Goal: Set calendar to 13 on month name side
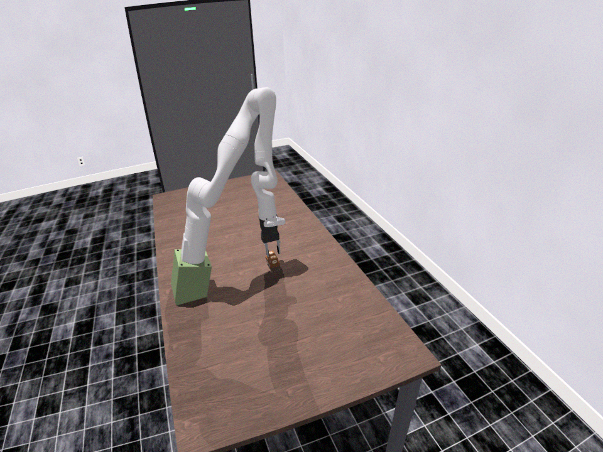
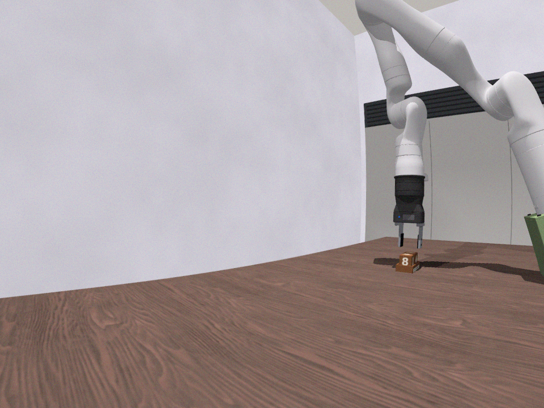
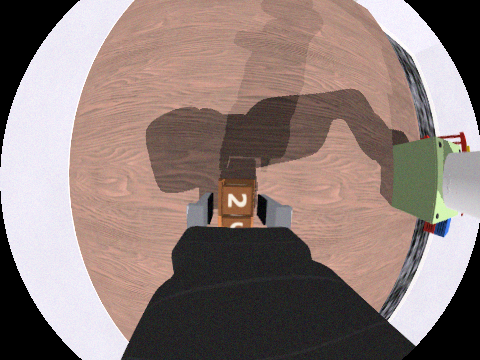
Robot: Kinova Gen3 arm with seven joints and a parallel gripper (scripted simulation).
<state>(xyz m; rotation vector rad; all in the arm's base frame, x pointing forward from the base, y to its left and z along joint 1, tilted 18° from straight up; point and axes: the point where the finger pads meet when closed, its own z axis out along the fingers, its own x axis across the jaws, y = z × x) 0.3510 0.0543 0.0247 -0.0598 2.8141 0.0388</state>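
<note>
Right now the brown number cube is 50 mm below my hand. The rest, counted from my hand: calendar tray (60 mm below, 20 mm to the left).
</note>
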